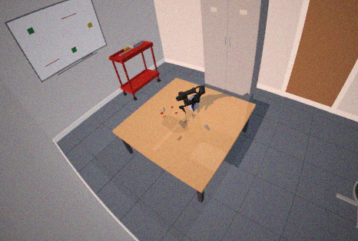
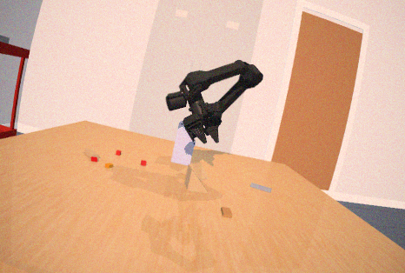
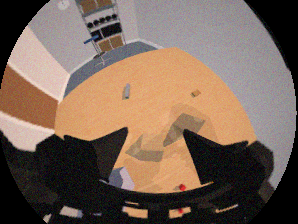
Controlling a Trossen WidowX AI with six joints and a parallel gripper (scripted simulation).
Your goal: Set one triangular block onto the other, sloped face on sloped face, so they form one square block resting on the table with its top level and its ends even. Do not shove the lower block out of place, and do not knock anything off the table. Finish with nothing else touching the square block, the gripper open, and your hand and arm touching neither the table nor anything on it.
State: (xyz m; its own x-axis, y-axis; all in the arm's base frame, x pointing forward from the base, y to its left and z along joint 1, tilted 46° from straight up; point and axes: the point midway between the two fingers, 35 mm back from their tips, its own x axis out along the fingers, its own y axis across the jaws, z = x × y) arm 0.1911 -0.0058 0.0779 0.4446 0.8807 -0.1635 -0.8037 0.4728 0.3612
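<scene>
The triangular block is 3 cm behind my gripper tip, 3 cm to the right of it and 11 cm below it. The rest, counted from my gripper tip: small tan block (28 cm ahead, 3 cm to the left, 13 cm below); flat grey bar (1 cm ahead, 22 cm to the left, 13 cm below); orange piece (9 cm ahead, 33 cm to the right, 13 cm below).
</scene>
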